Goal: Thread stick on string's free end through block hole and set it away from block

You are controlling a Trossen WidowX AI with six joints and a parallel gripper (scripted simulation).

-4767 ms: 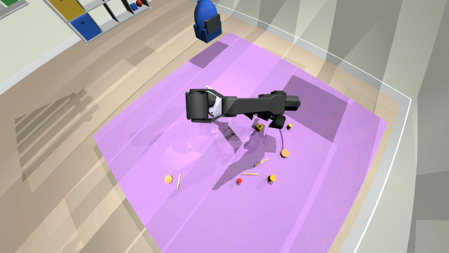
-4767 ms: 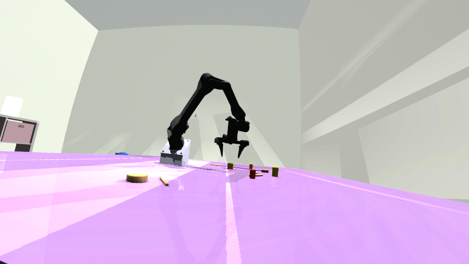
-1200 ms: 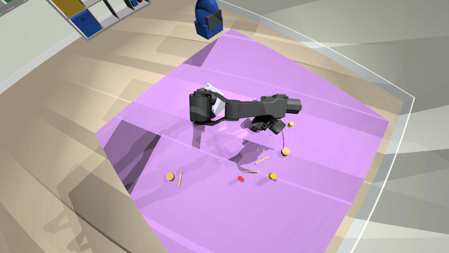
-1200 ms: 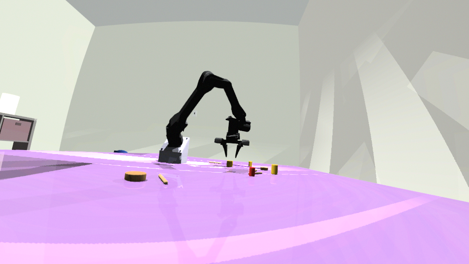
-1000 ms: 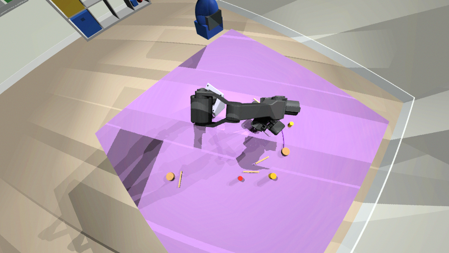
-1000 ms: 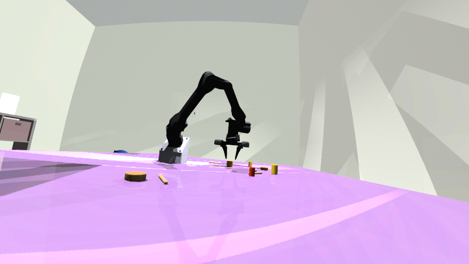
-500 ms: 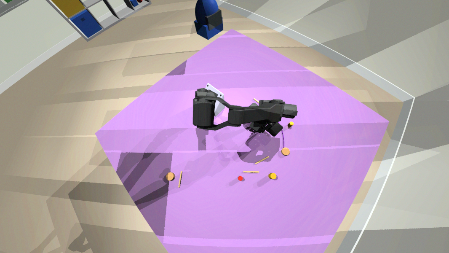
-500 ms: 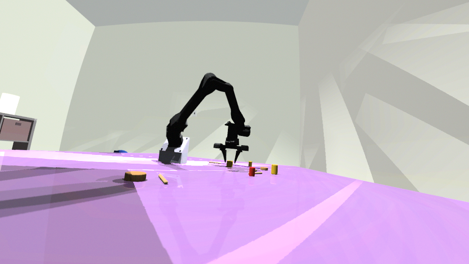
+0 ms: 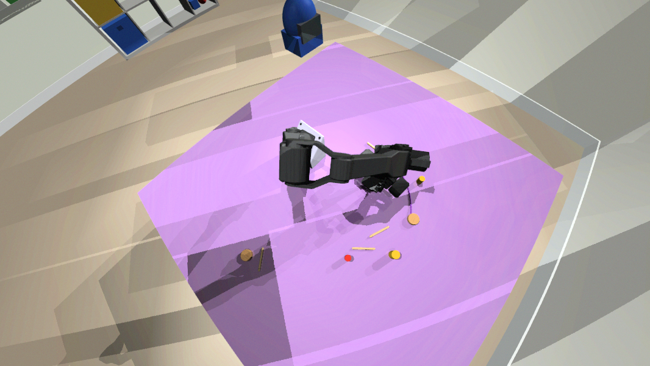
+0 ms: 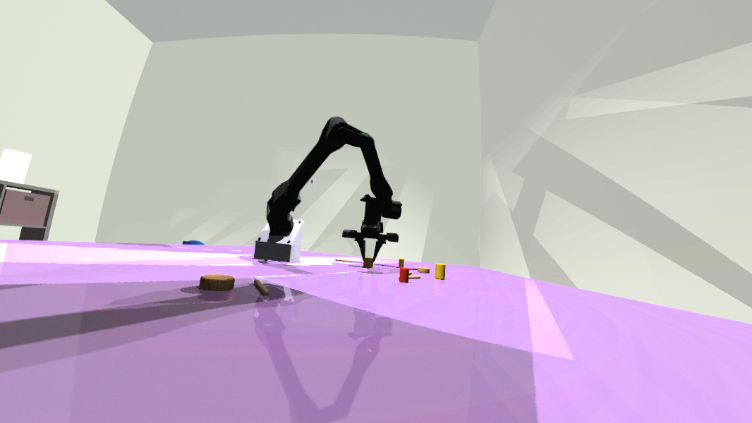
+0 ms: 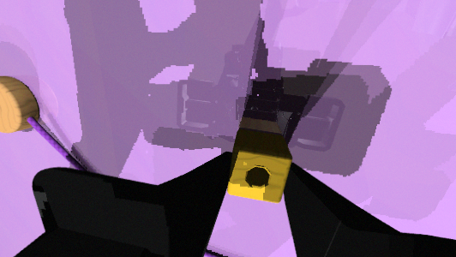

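My gripper tip is 130 mm to the right of the thin stick, 70 mm past it and 10 mm above it. The rest, counted from my gripper tip: yellow wooden block right at my gripper tip; red piece 280 mm to the right, 70 mm ahead.
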